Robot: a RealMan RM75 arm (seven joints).
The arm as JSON. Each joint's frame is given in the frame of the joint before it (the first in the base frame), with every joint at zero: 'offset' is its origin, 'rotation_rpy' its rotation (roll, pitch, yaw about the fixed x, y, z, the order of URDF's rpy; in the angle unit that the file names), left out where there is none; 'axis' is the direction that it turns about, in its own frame. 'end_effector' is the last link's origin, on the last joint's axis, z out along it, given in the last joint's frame.
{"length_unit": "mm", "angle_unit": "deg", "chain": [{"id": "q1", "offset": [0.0, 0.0, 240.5], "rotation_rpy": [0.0, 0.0, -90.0], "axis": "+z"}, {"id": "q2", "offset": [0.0, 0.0, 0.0], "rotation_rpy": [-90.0, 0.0, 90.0], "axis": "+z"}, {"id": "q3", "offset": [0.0, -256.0, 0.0], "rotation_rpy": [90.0, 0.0, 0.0], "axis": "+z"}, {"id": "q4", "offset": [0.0, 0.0, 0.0], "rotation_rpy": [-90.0, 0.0, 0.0], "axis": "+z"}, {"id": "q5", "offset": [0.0, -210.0, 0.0], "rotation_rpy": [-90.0, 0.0, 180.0], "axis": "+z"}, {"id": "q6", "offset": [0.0, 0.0, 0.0], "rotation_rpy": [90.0, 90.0, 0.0], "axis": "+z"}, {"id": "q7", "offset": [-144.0, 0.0, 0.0], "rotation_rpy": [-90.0, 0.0, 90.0], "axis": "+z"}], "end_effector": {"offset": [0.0, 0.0, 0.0], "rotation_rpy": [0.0, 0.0, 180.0]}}
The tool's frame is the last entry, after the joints.
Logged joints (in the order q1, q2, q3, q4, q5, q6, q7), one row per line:
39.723 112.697 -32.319 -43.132 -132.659 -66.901 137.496
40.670 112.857 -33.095 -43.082 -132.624 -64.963 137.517
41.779 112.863 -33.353 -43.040 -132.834 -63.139 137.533
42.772 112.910 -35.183 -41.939 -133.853 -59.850 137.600
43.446 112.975 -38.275 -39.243 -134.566 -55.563 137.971
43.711 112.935 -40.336 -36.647 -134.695 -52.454 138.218
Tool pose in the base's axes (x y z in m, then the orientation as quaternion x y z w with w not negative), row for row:
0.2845 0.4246 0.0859 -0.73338 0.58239 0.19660 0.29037
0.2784 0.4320 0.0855 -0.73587 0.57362 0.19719 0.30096
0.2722 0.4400 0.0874 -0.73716 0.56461 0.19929 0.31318
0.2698 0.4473 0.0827 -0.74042 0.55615 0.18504 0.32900
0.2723 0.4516 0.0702 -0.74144 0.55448 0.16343 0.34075
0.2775 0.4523 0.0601 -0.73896 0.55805 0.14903 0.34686
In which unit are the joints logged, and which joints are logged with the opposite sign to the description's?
The joints are logged in degrees. Opposite sign: none.
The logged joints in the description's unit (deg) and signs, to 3 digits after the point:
39.723 112.697 -32.319 -43.132 -132.659 -66.901 137.496
40.670 112.857 -33.095 -43.082 -132.624 -64.963 137.517
41.779 112.863 -33.353 -43.040 -132.834 -63.139 137.533
42.772 112.910 -35.183 -41.939 -133.853 -59.850 137.600
43.446 112.975 -38.275 -39.243 -134.566 -55.563 137.971
43.711 112.935 -40.336 -36.647 -134.695 -52.454 138.218

